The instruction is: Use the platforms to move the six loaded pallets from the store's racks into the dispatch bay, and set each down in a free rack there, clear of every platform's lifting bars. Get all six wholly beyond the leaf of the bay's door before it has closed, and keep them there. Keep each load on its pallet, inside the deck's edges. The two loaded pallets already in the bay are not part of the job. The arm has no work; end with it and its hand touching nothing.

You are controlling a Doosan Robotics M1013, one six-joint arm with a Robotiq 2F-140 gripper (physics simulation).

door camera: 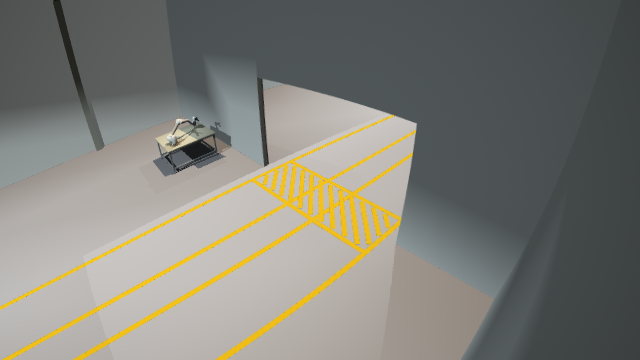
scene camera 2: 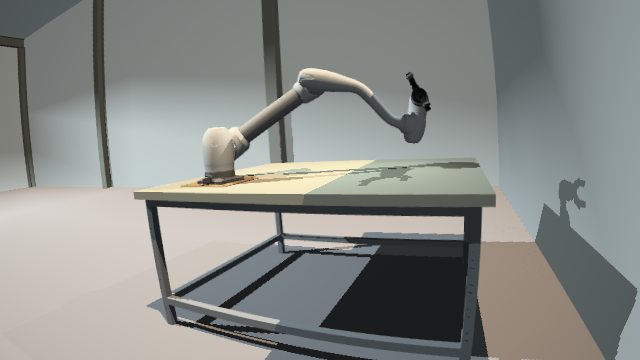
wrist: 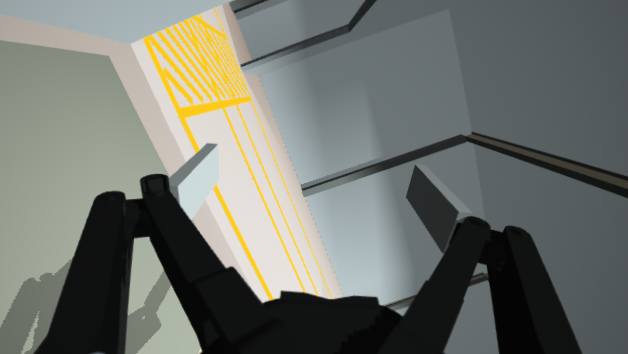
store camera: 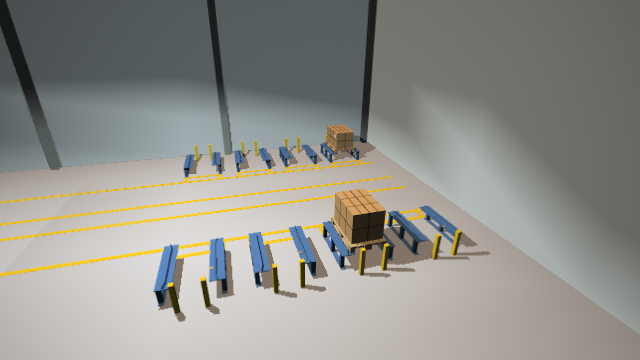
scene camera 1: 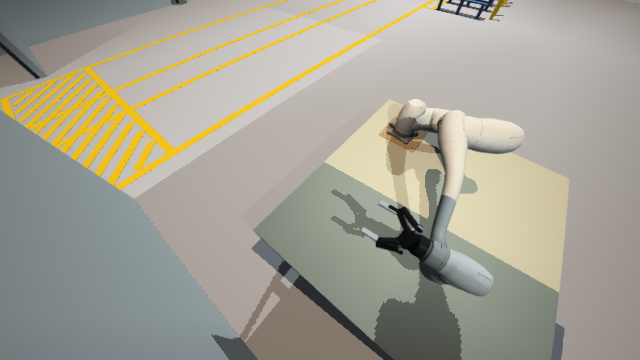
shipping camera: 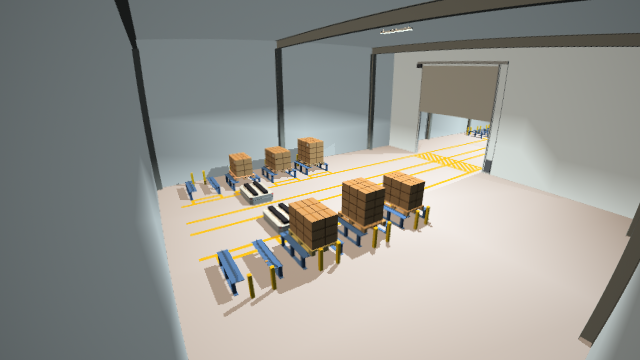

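Seen in the pictures: gripper, fingertip midpoint: (door camera: 199, 119) (scene camera 2: 418, 88) (wrist: 316, 171) (scene camera 1: 370, 216); arm's base, origin of the base link: (door camera: 175, 144) (scene camera 2: 220, 181) (scene camera 1: 402, 133).
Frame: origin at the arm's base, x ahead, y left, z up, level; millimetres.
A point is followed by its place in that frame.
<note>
In the shipping camera view, three loaded pallets (shipping camera: 240, 165) @(x 13164, y -4665, z 209 mm) (shipping camera: 277, 158) @(x 11574, y -4773, z 263 mm) (shipping camera: 310, 151) @(x 9960, y -4997, z 325 mm) stand in far-row racks, and three (shipping camera: 313, 223) @(x 12515, y 1224, z 443 mm) (shipping camera: 363, 202) @(x 10890, y 750, z 426 mm) (shipping camera: 403, 191) @(x 9219, y 401, z 293 mm) in near-row racks. One platform (shipping camera: 256, 192) @(x 12935, y -2948, z -346 mm) with black lifting bars stands unloaded by the far row. Another platform (shipping camera: 275, 218) @(x 12812, y -969, z -446 mm) stands by the near row, partly hidden behind a load. A far rack (shipping camera: 214, 185) @(x 14291, y -4514, z -412 mm) and a near rack (shipping camera: 230, 270) @(x 14432, y 1016, z -409 mm) are free. The door leaf (shipping camera: 459, 91) @(x 2447, y -3426, z 3035 mm) hangs partly lowered. In the store camera view, two loaded pallets (store camera: 340, 137) @(x -11130, y -7897, z 177 mm) (store camera: 360, 217) @(x -10223, y -2076, z 335 mm) sit in racks. My gripper (scene camera 1: 376, 218) @(x 933, y 324, z 382 mm) (wrist: 316, 171) @(x 933, y 324, z 382 mm) is open and empty above the table.
The arm's table (scene camera 1: 525, 210) @(x 8, y 901, z -6 mm) (scene camera 2: 400, 200) @(x 979, y -163, z -25 mm) stands beside the wall near the doorway. Yellow lane lines and a hatched zone (door camera: 327, 205) @(x 2344, y -4014, z -756 mm) cross the doorway floor. Yellow posts (shipping camera: 320, 260) (store camera: 362, 261) stand behind the racks. Empty blue racks (store camera: 217, 260) @(x -7440, y -2104, z -408 mm) (store camera: 409, 232) @(x -11516, y -2479, z -408 mm) stand in the store.
</note>
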